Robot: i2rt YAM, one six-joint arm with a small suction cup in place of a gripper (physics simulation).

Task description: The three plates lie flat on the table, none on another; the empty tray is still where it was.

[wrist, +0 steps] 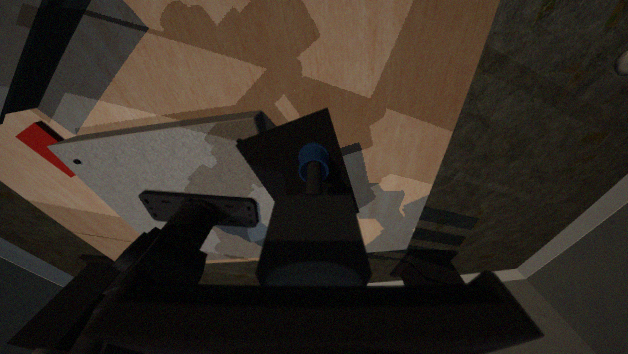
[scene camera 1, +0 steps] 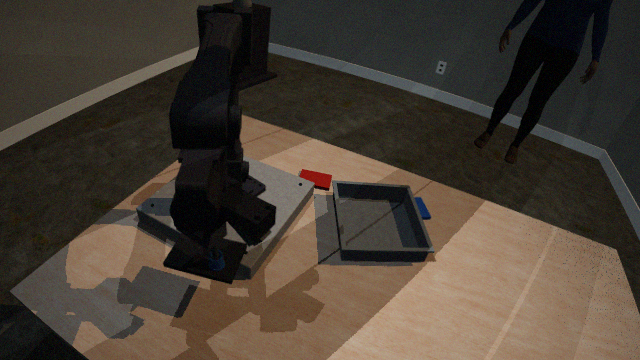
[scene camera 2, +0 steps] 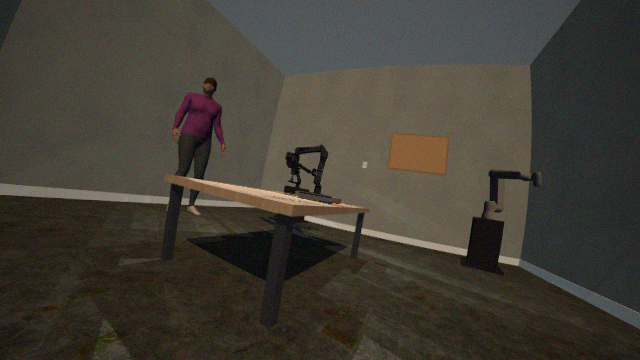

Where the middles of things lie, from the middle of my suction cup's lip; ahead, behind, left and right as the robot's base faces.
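Black plate point(scene camera 1: 187, 256), 3 cm behind my suction cup, 2 cm below. Red plate point(wrist: 38, 136), from my suction cup 9 cm behind, 45 cm to the left, 13 cm below. Grey tray point(scene camera 1: 377, 222), 14 cm ahead of my suction cup, 41 cm to the left, 11 cm below.
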